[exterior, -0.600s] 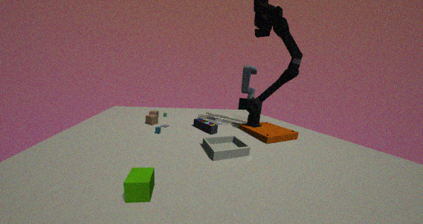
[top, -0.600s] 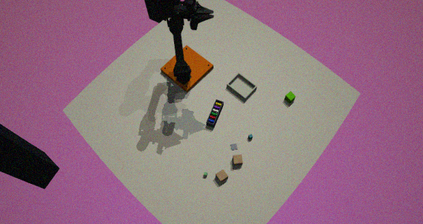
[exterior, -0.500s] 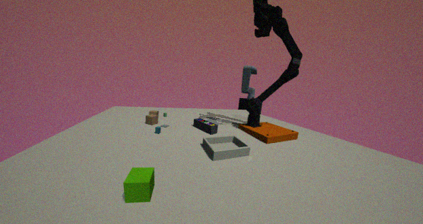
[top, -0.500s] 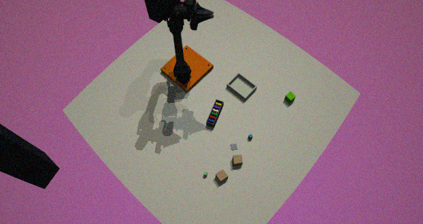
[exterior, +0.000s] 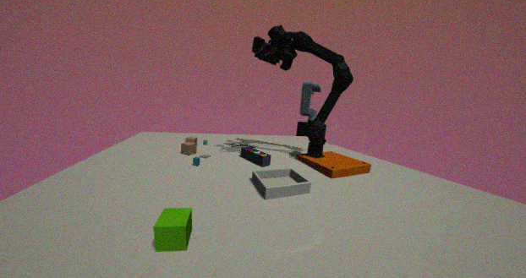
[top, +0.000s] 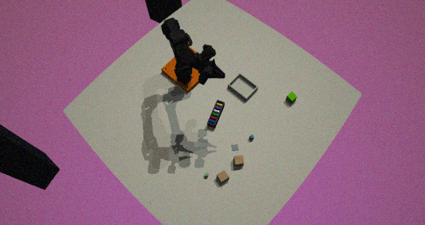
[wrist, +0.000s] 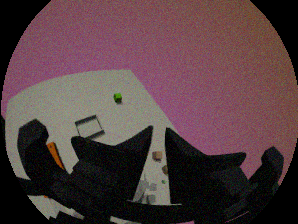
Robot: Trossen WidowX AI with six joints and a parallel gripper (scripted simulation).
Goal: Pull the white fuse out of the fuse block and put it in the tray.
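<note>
Right now my gripper tip is 39 cm above the grey tray, 19 cm to the right of it and 1 cm past it. Round my gripper tip: green cube (37 cm below, 28 cm to the left, 25 cm ahead); grey tile (39 cm below, 14 cm ahead, 11 cm to the right).
</note>
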